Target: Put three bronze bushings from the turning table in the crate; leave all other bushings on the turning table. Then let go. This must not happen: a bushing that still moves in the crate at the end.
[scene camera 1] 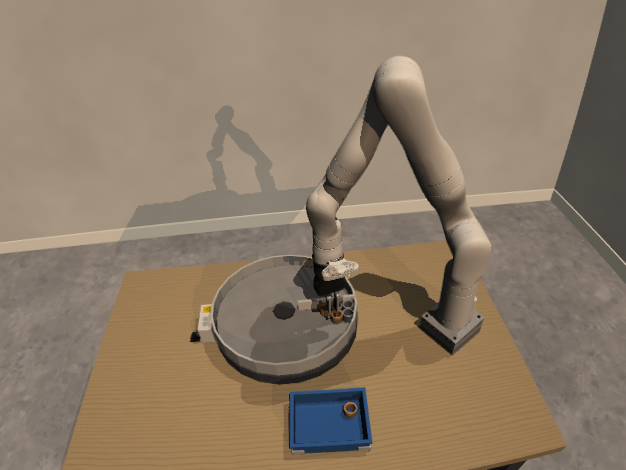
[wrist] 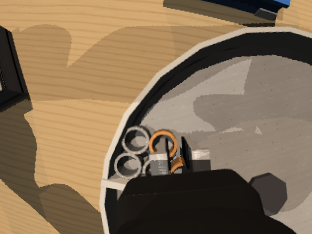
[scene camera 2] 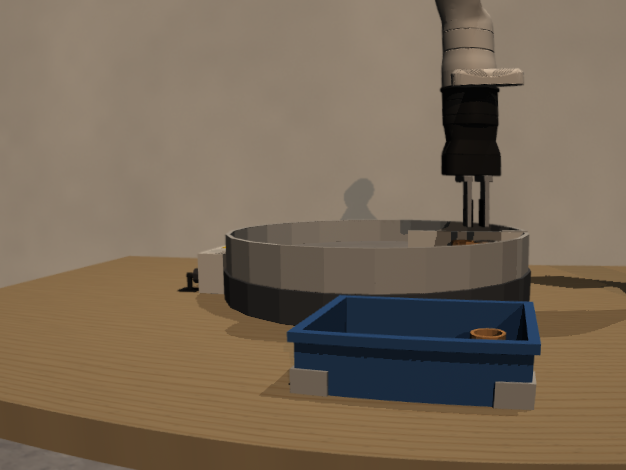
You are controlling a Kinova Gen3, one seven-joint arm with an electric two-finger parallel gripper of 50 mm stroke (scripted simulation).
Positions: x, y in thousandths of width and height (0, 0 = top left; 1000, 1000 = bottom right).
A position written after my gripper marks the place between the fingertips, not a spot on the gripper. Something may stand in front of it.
Scene:
My gripper shows in scene camera 1 (531, 661), in the wrist view (562, 630) and in scene camera 2 (760, 482).

